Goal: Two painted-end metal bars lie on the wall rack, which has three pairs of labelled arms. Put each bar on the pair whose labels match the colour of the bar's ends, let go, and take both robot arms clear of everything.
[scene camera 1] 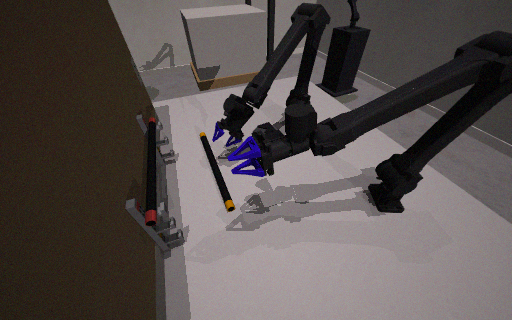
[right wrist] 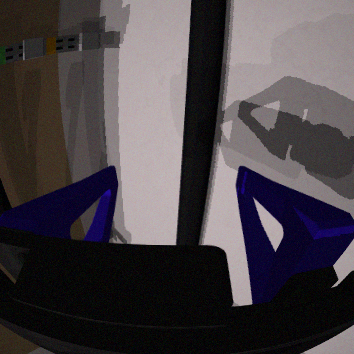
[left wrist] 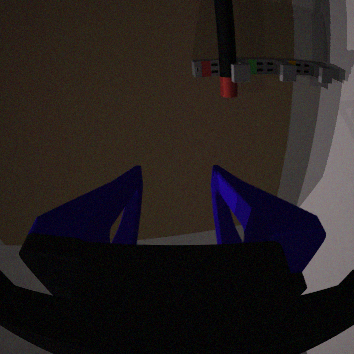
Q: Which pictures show my left gripper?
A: Scene camera 1 and the left wrist view only.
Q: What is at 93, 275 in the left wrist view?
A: My left gripper.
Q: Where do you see a brown wall panel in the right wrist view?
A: At 41, 165
